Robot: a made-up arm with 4 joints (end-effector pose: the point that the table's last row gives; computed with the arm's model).
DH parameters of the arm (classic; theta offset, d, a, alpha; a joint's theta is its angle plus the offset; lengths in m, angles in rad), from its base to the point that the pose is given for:
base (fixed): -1.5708 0.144 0 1.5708
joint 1: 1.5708 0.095 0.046 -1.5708
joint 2: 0 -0.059 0.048 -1.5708
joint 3: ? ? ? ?
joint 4: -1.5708 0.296 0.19 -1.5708
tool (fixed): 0 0.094 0 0
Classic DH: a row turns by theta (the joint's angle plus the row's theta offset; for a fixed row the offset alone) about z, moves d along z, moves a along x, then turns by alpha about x.
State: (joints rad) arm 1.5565 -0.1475 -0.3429 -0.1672
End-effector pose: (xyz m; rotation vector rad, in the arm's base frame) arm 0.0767 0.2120 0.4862 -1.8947 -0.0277 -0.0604
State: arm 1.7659 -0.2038 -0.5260 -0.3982
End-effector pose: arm 0.0737 0.2973 0.4329 -2.2580 -0.0001 -0.3044
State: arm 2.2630 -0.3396 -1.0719 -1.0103
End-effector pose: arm -0.0068 0.4687 0.2167 2.8134 0.5240 1.2189
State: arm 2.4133 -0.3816 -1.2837 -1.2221
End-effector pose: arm -0.0615 0.4926 0.1109 2.4182 0.8306 1.3336
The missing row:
joint 3: 0 -0.008 -0.065 -1.5708
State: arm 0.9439 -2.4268 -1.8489 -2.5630
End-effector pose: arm -0.2702 -0.3958 0.1238 0.6255 -0.3872 -0.9503
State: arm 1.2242 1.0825 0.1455 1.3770
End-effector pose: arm 0.0016 0.0329 0.5515 -1.1641 -0.3387 0.0596
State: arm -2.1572 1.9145 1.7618 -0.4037
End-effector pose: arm -0.3825 0.0288 0.2225 -1.2540 -1.8988 -0.6763
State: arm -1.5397 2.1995 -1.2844 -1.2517
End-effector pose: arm 0.0413 0.2163 -0.2126 -1.2550 1.0119 2.0005
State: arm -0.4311 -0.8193 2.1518 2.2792
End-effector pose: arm -0.0806 0.1827 -0.0419 -1.8674 0.9829 1.9603
